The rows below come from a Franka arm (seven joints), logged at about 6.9 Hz.
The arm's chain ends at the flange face. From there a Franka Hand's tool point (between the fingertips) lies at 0.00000 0.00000 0.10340 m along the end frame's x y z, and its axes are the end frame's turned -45 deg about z.
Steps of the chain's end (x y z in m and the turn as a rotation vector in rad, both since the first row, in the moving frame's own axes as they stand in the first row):
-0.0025 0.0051 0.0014 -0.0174 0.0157 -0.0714
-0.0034 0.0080 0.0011 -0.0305 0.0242 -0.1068
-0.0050 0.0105 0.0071 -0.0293 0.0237 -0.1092
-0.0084 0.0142 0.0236 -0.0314 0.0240 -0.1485
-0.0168 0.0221 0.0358 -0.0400 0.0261 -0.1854
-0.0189 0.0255 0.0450 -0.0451 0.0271 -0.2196
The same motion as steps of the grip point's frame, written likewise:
-0.0054 0.0043 0.0014 -0.0234 -0.0012 -0.0714
-0.0083 0.0073 0.0010 -0.0387 -0.0045 -0.1068
-0.0112 0.0078 0.0070 -0.0375 -0.0040 -0.1092
-0.0162 0.0082 0.0235 -0.0392 -0.0052 -0.1485
-0.0281 0.0086 0.0357 -0.0467 -0.0098 -0.1854
-0.0321 0.0100 0.0449 -0.0511 -0.0127 -0.2196

